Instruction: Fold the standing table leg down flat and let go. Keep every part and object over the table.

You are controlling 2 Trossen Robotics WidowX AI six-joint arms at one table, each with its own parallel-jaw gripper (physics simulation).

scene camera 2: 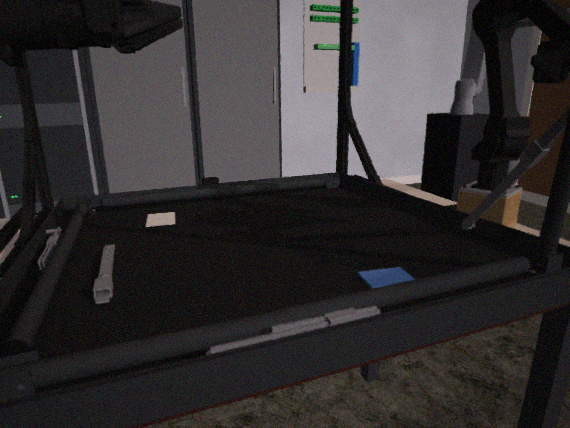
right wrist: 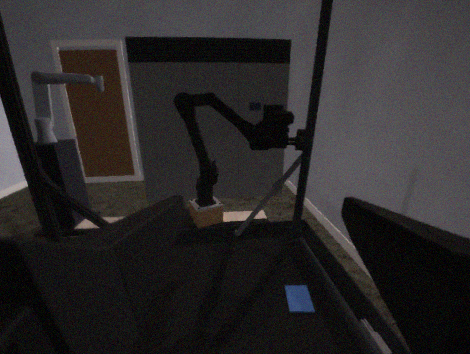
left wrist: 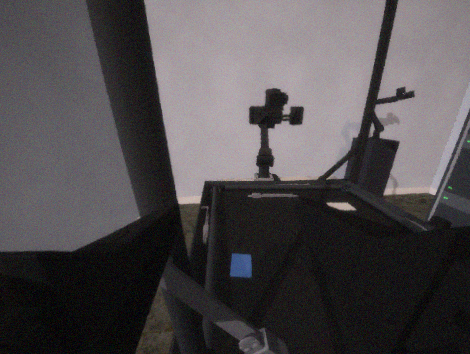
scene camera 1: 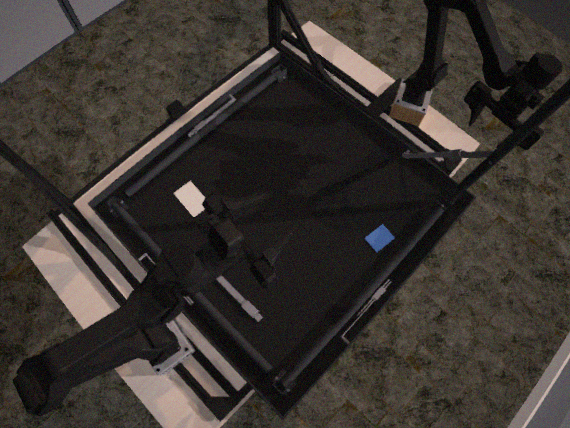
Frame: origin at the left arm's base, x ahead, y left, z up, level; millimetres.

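Seen in the pictures: left gripper, fingertip midpoint: (scene camera 2: 557, 59) (right wrist: 289, 144) (left wrist: 237, 205) (scene camera 1: 483, 136); right gripper, fingertip midpoint: (scene camera 2: 182, 18) (right wrist: 262, 204) (left wrist: 280, 114) (scene camera 1: 278, 212); left arm's base at its link origin: (scene camera 2: 490, 187) (right wrist: 205, 202) (scene camera 1: 413, 95); right arm's base at its link origin: (left wrist: 263, 175) (scene camera 1: 163, 345).
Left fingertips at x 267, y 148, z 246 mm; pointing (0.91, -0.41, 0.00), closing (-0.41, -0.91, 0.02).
Observation:
Pixels of each thing's top centre, then the offset from my left fingertips to it. "*": a spot on its surface instead. Level surfaces: height alone.
- upturned table at its surface level: dz -289 mm
- blue square at a spot on its surface: (scene camera 2: 386, 277) (right wrist: 300, 298) (left wrist: 239, 263) (scene camera 1: 380, 239) * dx +197, dy -114, dz -288 mm
- white square at a spot on its surface: (scene camera 2: 160, 219) (scene camera 1: 192, 200) (left wrist: 339, 206) * dx +275, dy -634, dz -305 mm
- pale strip at its top centre: (scene camera 2: 105, 260) (scene camera 1: 228, 286) (left wrist: 273, 193) dx +463, dy -433, dz -280 mm
The standing leg (scene camera 1: 515, 137) (scene camera 2: 556, 190) (left wrist: 137, 100) (right wrist: 314, 90) is a dark tube rising from the right corner of the upturned table (scene camera 1: 462, 202). Its grey brace (scene camera 1: 430, 154) (scene camera 2: 507, 182) (left wrist: 207, 302) (right wrist: 270, 194) runs slantwise from leg to table. My left gripper (scene camera 1: 500, 129) (right wrist: 289, 144) is open beside the leg; one finger overlaps the leg in the left wrist view, and contact is unclear. My right gripper (scene camera 1: 280, 215) (scene camera 2: 172, 20) (right wrist: 262, 204) is open and empty, over the table's left part in scene camera 1. Three other legs lie flat along the edges.
A blue square (scene camera 1: 380, 238) (scene camera 2: 386, 277) (left wrist: 241, 265) (right wrist: 299, 299) and a white square (scene camera 1: 190, 198) (scene camera 2: 160, 219) (left wrist: 341, 206) lie inside the table outline. A pale strip (scene camera 1: 240, 297) (scene camera 2: 104, 272) lies near the left edge. Dark frame posts stand at other corners.

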